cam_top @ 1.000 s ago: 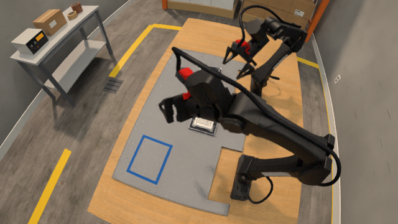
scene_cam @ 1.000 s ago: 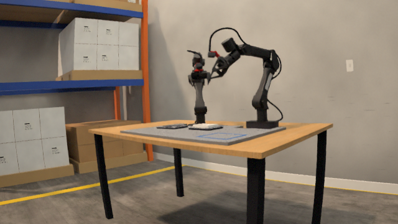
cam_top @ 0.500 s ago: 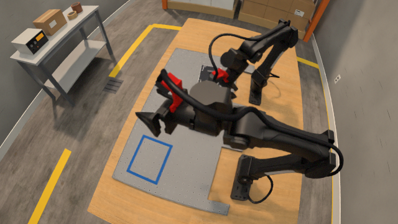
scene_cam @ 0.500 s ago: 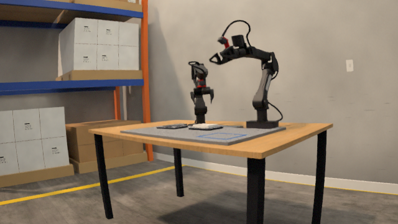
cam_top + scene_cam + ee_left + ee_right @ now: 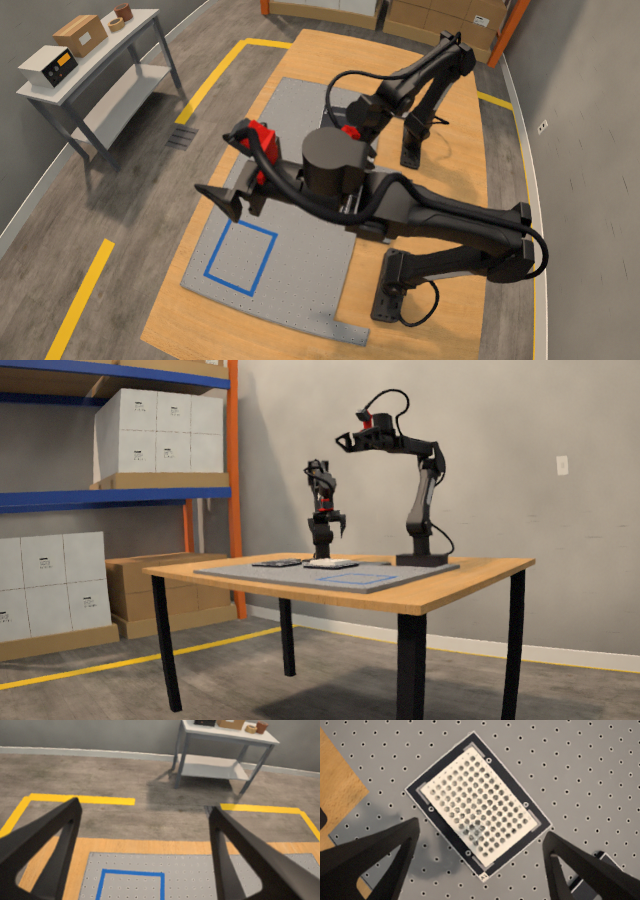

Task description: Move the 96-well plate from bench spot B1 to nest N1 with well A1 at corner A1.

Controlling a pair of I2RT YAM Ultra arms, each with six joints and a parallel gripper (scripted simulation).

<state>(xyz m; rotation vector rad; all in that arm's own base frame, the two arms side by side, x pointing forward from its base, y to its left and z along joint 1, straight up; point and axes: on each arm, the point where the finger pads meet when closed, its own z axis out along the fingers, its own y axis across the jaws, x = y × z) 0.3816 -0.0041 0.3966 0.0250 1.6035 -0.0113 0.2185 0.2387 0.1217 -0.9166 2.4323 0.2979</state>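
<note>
Now: the white 96-well plate 1 cm ahead of my right hand, 2 cm to the left of it and 9 cm below it. From my right hand the other things lie so: black plate nest 5 cm ahead, 24 cm to the right, 10 cm below.
</note>
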